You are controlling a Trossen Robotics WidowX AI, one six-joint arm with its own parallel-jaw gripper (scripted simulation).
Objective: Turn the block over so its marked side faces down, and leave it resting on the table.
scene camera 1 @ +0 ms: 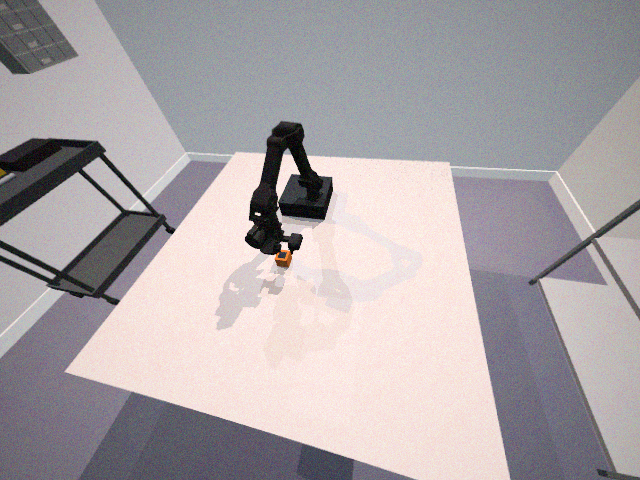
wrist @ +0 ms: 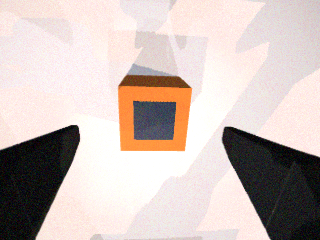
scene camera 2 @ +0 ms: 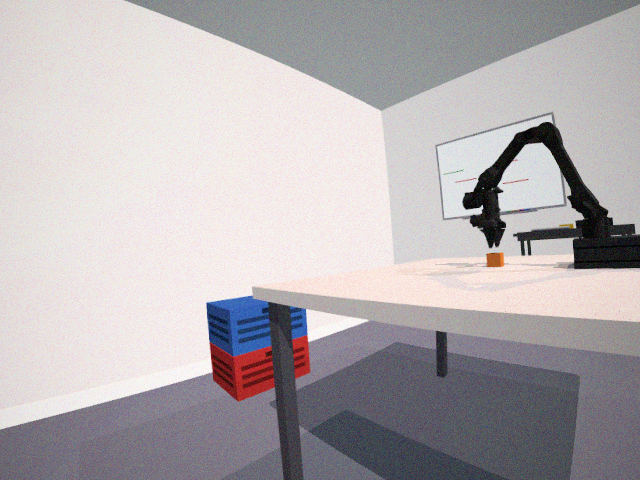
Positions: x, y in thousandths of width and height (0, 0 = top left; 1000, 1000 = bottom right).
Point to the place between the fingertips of my gripper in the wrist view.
480, 552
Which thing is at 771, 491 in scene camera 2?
My gripper.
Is my gripper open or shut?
Open.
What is my gripper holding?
Nothing.
